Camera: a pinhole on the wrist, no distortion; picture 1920 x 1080 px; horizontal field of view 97.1 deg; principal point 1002.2 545.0 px. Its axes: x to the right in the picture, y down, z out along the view. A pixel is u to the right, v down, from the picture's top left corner.
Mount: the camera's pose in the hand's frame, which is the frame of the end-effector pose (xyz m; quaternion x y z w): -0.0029 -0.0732 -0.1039 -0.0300 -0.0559 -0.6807 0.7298
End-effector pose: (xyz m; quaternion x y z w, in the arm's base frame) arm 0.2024 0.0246 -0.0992 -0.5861 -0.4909 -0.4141 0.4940
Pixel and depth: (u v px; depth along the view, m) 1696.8 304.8 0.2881
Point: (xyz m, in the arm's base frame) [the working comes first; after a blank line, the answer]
In the camera's frame: 0.2360 -0.0816 0.2881

-0.0855 0.2248 -0.1642
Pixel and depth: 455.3 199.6 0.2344
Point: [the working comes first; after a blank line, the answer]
In the camera's frame: -0.1512 -0.0955 0.2344

0.2781 0.1076 -0.2485
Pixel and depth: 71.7 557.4 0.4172
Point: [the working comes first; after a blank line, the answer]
In the camera's frame: -0.4579 0.0061 0.4172

0.6187 0.2547 -0.2596
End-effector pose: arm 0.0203 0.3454 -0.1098 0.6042 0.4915 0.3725 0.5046
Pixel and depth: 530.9 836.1 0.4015
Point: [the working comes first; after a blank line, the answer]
In the camera's frame: -0.2232 0.1379 0.4015

0.3467 0.3778 0.0284
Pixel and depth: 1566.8 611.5 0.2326
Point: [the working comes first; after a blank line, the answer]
In the camera's frame: 0.1549 0.0182 0.2326

0.1196 0.3270 -0.3344
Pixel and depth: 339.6 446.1 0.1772
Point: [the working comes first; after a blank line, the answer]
In the camera's frame: -0.1385 -0.0207 0.1772

0.0803 0.2927 -0.0379
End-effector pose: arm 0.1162 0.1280 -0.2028 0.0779 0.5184 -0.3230 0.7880
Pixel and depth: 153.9 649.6 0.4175
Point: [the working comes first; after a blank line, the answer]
In the camera's frame: -0.4177 0.0515 0.4175

0.5494 0.3143 -0.1719
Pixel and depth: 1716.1 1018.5 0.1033
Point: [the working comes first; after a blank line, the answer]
In the camera's frame: 0.0870 0.0577 0.1033

0.0547 -0.0124 -0.2163
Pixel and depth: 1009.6 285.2 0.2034
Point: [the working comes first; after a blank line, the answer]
In the camera's frame: 0.0018 -0.0623 0.2034

0.1388 0.0725 -0.0844
